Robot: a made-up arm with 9 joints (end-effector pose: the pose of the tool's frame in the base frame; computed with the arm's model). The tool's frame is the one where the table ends.
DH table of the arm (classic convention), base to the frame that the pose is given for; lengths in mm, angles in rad. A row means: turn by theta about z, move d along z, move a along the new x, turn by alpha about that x. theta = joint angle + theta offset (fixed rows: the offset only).
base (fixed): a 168.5, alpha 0, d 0, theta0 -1.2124
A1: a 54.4, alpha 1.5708, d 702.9, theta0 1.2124
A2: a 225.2, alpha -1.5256, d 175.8, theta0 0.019
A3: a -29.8, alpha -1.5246, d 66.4, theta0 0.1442
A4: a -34.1, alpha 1.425, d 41, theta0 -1.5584
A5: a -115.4, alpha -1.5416, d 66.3, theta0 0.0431
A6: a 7.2, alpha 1.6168, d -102, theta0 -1.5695
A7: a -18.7, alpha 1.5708, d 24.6, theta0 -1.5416
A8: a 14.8, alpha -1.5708, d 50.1, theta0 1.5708
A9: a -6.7, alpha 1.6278, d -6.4, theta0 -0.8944
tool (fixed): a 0, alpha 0, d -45.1, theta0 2.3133
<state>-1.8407 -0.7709 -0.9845 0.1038 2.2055 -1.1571 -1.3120 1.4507 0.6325</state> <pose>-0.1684 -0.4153 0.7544 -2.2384 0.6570 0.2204</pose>
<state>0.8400 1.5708 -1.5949 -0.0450 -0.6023 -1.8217 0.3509 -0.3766 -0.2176</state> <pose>0.2655 -0.1410 0.9219 -0.0199 -1.6656 -0.6111</pose>
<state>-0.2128 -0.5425 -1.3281 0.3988 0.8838 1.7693 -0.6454 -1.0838 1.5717</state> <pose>0.2228 -0.2762 0.7023 -1.4492 -0.2732 1.2479</pose>
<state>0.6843 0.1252 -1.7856 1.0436 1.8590 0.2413 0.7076 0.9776 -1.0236</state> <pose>0.3172 -0.2515 0.8528 0.0972 0.9314 1.6362</pose>
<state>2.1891 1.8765 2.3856 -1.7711 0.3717 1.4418 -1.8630 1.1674 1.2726</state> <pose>0.1141 -0.1045 0.9024 -1.6842 1.0071 -0.0417</pose>
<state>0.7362 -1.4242 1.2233 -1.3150 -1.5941 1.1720 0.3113 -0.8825 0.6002</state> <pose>0.1181 -0.1737 0.6350 -0.7999 -0.2016 -0.8904</pose>
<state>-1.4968 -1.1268 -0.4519 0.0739 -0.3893 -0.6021 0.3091 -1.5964 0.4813</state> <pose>-0.0791 -0.1649 0.5402 2.0615 0.5782 -0.9810</pose>
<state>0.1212 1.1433 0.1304 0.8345 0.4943 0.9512 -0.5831 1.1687 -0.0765</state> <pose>0.0884 -0.4333 0.7691 1.8505 -0.0608 1.7792</pose>
